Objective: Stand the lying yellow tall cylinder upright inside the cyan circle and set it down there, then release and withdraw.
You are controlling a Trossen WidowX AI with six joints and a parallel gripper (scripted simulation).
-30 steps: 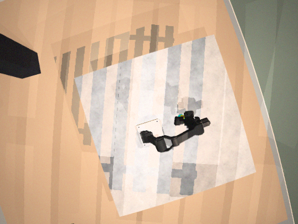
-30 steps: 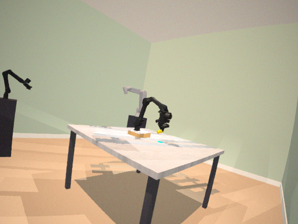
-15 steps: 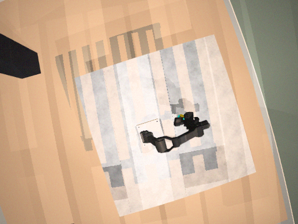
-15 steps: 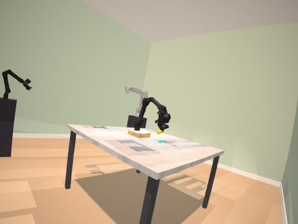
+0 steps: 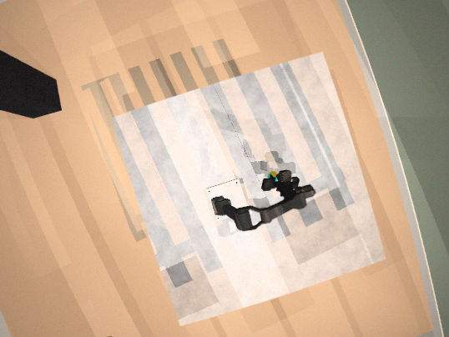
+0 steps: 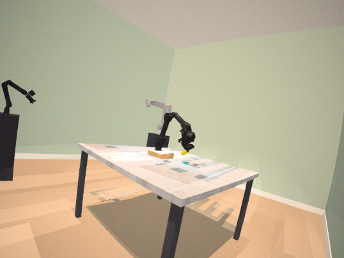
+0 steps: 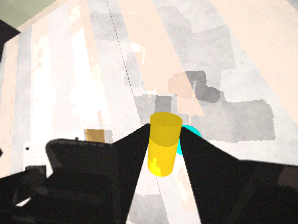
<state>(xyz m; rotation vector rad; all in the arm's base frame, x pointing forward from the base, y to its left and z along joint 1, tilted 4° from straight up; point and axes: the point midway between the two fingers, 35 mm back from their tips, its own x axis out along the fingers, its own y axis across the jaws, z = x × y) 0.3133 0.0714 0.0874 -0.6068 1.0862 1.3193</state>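
My gripper tip is now 11 cm above the cyan circle, 2 cm to the left of it and 2 cm short of it. Also, from my gripper tip: yellow cylinder 2 cm to the right, 1 cm below, 1 cm behind.
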